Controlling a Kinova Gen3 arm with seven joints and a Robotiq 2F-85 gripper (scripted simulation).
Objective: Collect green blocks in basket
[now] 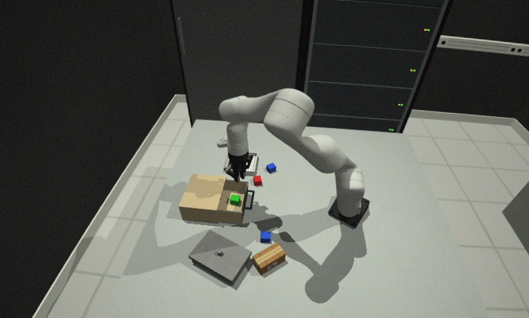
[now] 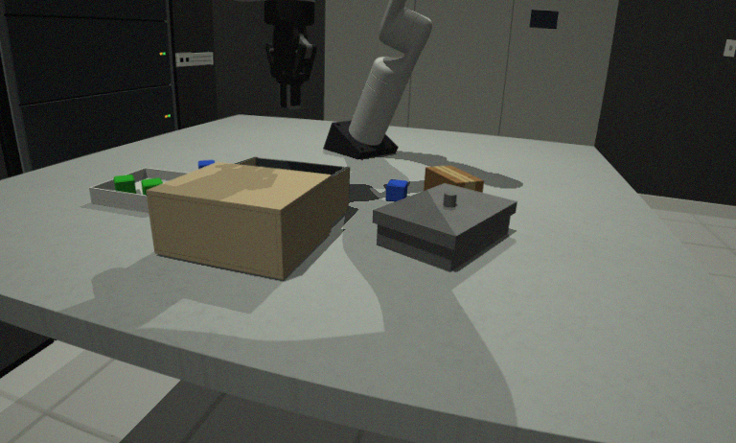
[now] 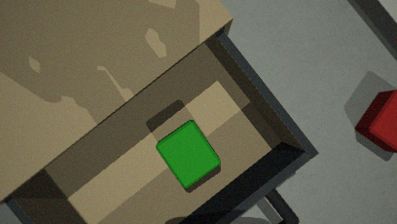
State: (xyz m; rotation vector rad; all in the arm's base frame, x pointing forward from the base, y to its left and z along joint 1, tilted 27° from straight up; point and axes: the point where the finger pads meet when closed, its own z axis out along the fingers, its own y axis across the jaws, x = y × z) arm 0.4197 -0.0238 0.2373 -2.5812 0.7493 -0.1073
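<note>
Now: the cabinet drawer 150 mm below my hand, 40 mm ahead of it and 10 mm to the left of it. Round my hand: light wooden cabinet 150 mm below, 100 mm ahead, 20 mm to the left; then red block 170 mm below, 160 mm to the right, 30 mm behind; then lid 270 mm to the left, 140 mm below.
</note>
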